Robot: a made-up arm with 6 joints. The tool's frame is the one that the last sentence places.
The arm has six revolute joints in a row. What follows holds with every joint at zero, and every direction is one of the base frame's.
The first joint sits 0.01 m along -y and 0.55 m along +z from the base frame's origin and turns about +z.
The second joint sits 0.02 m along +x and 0.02 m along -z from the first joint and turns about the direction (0, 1, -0.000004).
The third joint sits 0.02 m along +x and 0.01 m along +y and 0.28 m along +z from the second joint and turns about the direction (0, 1, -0.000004).
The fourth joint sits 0.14 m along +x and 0.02 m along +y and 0.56 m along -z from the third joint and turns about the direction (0, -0.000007, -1).
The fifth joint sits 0.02 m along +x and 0.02 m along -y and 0.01 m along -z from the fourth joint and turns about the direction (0, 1, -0.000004).
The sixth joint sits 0.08 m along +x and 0.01 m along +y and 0.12 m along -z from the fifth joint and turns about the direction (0, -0.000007, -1).
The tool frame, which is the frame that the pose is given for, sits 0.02 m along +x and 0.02 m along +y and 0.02 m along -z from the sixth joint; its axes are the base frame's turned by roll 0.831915, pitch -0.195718 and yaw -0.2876 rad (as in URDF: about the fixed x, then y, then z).
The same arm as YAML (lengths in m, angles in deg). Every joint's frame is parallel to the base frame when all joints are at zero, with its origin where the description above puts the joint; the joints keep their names.
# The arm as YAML. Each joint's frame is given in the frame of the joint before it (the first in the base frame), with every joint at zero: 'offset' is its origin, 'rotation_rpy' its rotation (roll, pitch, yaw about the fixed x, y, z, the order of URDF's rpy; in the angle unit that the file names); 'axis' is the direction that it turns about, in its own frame. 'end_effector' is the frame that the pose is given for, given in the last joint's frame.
length_unit: m
angle_unit: deg
chain:
  - id: joint 1
    offset: [0.0, -0.01, 0.55]
    rotation_rpy: [0.0, 0.0, 0.0]
    axis: "+z"
  - id: joint 2
    offset: [0.02, 0.0, -0.02]
    rotation_rpy: [0.0, 0.0, 0.0]
    axis: "+y"
  - id: joint 3
    offset: [0.02, 0.01, 0.28]
    rotation_rpy: [0.0, 0.0, 0.0]
    axis: "+y"
  - id: joint 4
    offset: [0.14, 0.02, -0.56]
    rotation_rpy: [0.0, 0.0, 0.0]
    axis: "-z"
  - id: joint 5
    offset: [0.02, -0.02, -0.01]
    rotation_rpy: [0.0, 0.0, 0.0]
    axis: "+y"
  - id: joint 6
    offset: [0.08, 0.01, -0.12]
    rotation_rpy: [0.0, 0.0, 0.0]
    axis: "-z"
end_effector:
  offset: [0.02, 0.02, -0.02]
  rotation_rpy: [47.67, -11.21, -16.48]

